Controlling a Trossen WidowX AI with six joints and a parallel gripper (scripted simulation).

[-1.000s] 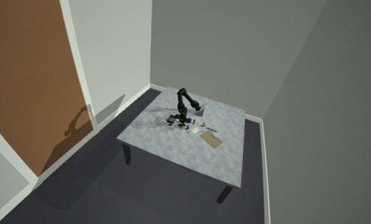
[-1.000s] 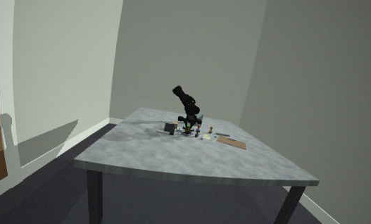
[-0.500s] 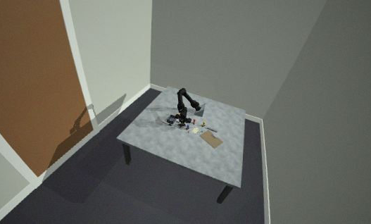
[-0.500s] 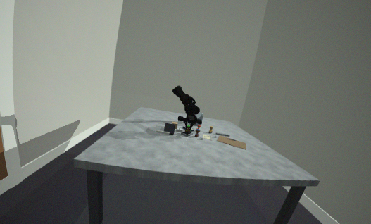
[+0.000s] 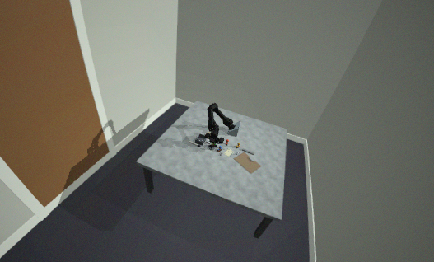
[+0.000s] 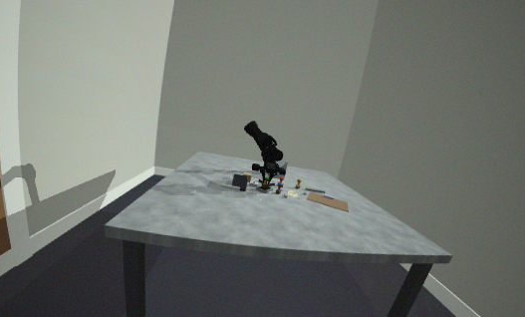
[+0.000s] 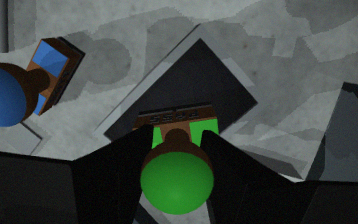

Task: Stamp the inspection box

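Right now the cream card is 2 cm behind my gripper tip, 17 cm to the left of it and 4 cm below it. From my gripper tip the other things lie so: dark tray 1 cm behind, 15 cm to the right, 3 cm below; tan box 12 cm behind, 11 cm to the right, 2 cm below; green stamp right at my gripper tip.
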